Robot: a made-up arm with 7 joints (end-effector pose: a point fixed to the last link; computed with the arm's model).
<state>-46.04 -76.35 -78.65 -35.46 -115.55 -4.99 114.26</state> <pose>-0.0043 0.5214 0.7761 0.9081 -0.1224 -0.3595 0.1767</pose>
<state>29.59 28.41 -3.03 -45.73 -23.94 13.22 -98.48</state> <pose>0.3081 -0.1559 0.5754 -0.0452 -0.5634 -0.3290 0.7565</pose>
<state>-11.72 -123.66 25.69 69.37 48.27 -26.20 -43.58</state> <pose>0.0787 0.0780 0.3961 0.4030 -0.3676 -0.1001 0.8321</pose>
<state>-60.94 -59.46 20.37 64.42 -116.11 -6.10 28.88</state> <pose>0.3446 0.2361 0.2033 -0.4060 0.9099 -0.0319 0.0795</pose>
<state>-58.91 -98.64 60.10 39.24 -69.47 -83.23 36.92</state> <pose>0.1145 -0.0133 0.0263 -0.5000 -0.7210 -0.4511 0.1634</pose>
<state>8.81 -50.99 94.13 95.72 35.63 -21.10 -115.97</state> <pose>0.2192 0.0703 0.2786 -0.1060 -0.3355 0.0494 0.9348</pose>
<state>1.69 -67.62 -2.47 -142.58 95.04 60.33 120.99</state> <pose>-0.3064 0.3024 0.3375 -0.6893 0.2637 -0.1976 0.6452</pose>
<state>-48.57 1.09 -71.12 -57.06 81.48 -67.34 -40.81</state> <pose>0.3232 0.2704 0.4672 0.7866 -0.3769 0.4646 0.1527</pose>
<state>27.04 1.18 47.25 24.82 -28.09 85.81 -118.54</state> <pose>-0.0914 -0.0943 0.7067 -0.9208 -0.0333 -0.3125 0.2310</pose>
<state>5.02 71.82 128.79 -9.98 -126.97 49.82 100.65</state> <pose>-0.2132 -0.1963 0.5676 0.7961 0.5876 -0.1442 0.0116</pose>
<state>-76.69 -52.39 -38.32 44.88 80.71 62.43 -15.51</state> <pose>0.1007 0.0590 0.4102 0.8047 -0.1547 0.0527 0.5707</pose>
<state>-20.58 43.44 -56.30 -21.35 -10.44 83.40 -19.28</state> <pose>0.1943 0.4058 0.5909 -0.3682 -0.1329 -0.0381 0.9194</pose>
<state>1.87 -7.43 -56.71 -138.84 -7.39 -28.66 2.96</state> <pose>0.3300 0.0932 0.1682 0.8951 0.2625 0.3233 0.1591</pose>
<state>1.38 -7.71 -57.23 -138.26 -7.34 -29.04 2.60</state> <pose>0.3327 0.0978 0.1697 0.8935 0.2653 0.3260 0.1582</pose>
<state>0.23 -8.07 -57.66 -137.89 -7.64 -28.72 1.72</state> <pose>0.3350 0.1061 0.1728 0.8906 0.2780 0.3254 0.1541</pose>
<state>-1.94 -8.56 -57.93 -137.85 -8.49 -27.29 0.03</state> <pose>0.3364 0.1201 0.1786 0.8849 0.3060 0.3194 0.1457</pose>
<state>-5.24 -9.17 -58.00 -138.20 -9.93 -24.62 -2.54</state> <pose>0.3360 0.1401 0.1874 0.8744 0.3506 0.3075 0.1342</pose>
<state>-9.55 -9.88 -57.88 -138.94 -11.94 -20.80 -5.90</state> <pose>0.3330 0.1655 0.1990 0.8561 0.4095 0.2908 0.1217</pose>
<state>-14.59 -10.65 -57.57 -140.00 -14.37 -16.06 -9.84</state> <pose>0.3264 0.1944 0.2128 0.8282 0.4774 0.2715 0.1116</pose>
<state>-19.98 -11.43 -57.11 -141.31 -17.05 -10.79 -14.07</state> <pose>0.3159 0.2244 0.2278 0.7910 0.5472 0.2525 0.1057</pose>
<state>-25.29 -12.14 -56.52 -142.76 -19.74 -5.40 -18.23</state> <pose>0.3021 0.2527 0.2427 0.7474 0.6119 0.2366 0.1050</pose>
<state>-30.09 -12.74 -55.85 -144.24 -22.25 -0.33 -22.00</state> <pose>0.2864 0.2769 0.2563 0.7028 0.6662 0.2252 0.1079</pose>
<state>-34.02 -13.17 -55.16 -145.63 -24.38 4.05 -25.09</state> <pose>0.2714 0.2951 0.2675 0.6627 0.7075 0.2183 0.1127</pose>
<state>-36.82 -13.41 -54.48 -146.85 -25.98 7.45 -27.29</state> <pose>0.2596 0.3067 0.2753 0.6320 0.7354 0.2145 0.1173</pose>
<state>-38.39 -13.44 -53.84 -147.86 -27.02 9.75 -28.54</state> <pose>0.2526 0.3122 0.2797 0.6134 0.7512 0.2121 0.1203</pose>
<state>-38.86 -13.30 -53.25 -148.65 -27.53 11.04 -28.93</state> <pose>0.2505 0.3125 0.2809 0.6062 0.7574 0.2100 0.1214</pose>
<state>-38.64 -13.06 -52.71 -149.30 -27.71 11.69 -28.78</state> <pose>0.2515 0.3098 0.2801 0.6063 0.7580 0.2079 0.1210</pose>
